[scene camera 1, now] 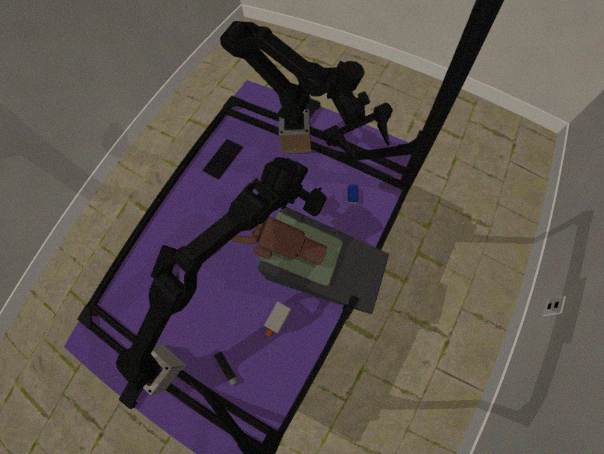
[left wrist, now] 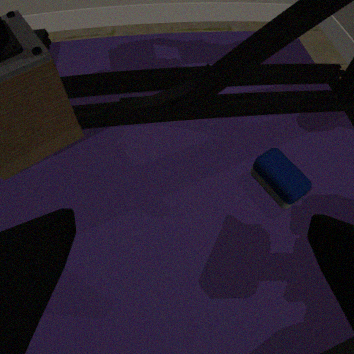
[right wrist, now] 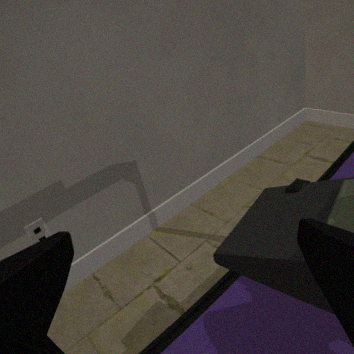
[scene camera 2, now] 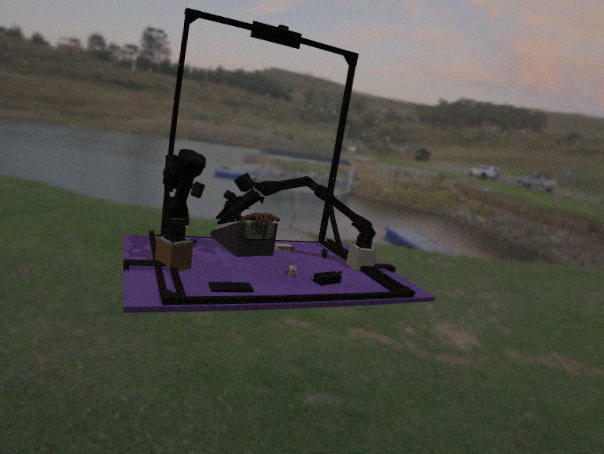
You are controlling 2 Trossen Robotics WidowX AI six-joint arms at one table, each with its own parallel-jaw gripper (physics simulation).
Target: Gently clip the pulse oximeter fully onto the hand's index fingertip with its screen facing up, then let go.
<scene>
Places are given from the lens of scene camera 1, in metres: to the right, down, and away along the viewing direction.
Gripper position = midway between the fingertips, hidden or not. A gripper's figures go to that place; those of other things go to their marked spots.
my left gripper [scene camera 1: 307, 180]: 0.02, -0.13, 0.92
my right gripper [scene camera 1: 373, 152]: 0.18, -0.19, 0.81
</scene>
